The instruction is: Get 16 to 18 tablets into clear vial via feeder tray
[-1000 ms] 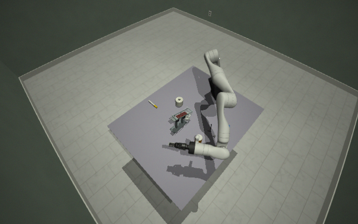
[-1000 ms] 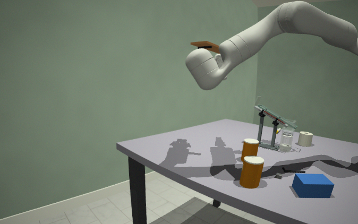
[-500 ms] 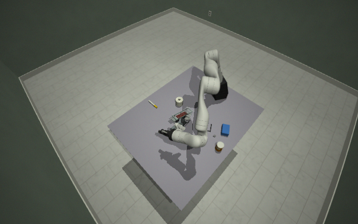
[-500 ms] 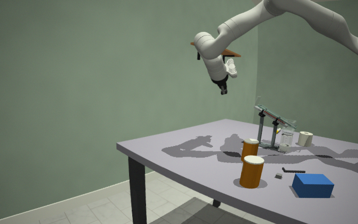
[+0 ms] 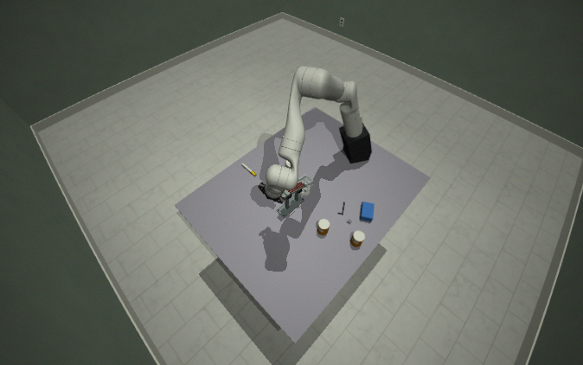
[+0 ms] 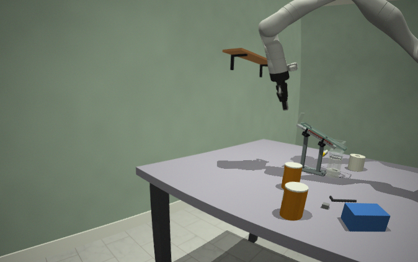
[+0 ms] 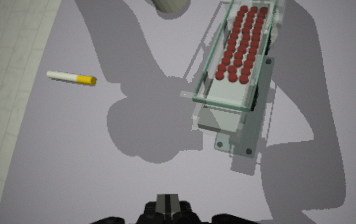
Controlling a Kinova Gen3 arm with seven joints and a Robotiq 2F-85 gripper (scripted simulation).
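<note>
My hand is 140 mm past the feeder tray, 90 mm above it and 10 mm to the right of it. Round my hand: clear vial: 240 mm behind, 200 mm below, 10 mm to the left; then yellow pen: 320 mm to the right, 230 mm below, 140 mm behind; then white roll: 320 mm behind, 210 mm below, 160 mm to the right.
</note>
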